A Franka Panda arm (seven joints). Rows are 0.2 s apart.
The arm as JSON. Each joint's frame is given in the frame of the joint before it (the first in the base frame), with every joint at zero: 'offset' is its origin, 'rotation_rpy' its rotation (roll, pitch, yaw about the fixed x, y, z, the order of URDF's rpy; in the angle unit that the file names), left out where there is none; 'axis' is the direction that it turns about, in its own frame. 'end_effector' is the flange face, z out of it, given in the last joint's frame.
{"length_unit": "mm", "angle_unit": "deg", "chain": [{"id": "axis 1", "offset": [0.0, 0.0, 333.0], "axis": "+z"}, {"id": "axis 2", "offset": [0.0, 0.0, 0.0], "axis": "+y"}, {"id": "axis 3", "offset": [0.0, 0.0, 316.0], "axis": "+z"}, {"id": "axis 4", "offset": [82.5, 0.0, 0.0], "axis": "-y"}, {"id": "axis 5", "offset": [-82.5, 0.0, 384.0], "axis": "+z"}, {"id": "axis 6", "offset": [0.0, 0.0, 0.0], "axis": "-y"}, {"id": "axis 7", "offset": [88.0, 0.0, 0.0], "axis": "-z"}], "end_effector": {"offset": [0.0, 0.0, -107.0], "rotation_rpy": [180.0, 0.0, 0.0]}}
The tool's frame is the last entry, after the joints.
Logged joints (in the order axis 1, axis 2, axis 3, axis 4, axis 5, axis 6, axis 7), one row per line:
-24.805 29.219 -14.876 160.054 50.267 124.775 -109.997
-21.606 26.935 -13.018 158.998 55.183 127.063 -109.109
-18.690 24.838 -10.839 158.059 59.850 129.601 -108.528
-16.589 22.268 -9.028 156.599 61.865 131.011 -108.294
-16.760 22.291 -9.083 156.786 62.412 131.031 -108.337
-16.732 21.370 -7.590 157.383 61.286 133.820 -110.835
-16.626 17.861 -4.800 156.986 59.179 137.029 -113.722
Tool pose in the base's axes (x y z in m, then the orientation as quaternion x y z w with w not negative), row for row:
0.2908 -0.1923 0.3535 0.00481 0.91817 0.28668 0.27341
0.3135 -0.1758 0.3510 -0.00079 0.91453 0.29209 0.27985
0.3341 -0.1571 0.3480 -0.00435 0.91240 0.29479 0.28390
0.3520 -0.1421 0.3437 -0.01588 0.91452 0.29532 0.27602
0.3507 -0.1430 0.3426 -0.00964 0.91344 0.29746 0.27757
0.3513 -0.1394 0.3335 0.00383 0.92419 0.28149 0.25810
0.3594 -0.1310 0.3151 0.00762 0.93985 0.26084 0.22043
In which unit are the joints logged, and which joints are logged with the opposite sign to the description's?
The joints are logged in degrees. Opposite sign: axis 2, axis 4, axis 7.
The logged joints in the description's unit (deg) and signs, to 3 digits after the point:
-24.805 -29.219 -14.876 -160.054 50.267 124.775 109.997
-21.606 -26.935 -13.018 -158.998 55.183 127.063 109.109
-18.690 -24.838 -10.839 -158.059 59.850 129.601 108.528
-16.589 -22.268 -9.028 -156.599 61.865 131.011 108.294
-16.760 -22.291 -9.083 -156.786 62.412 131.031 108.337
-16.732 -21.370 -7.590 -157.383 61.286 133.820 110.835
-16.626 -17.861 -4.800 -156.986 59.179 137.029 113.722

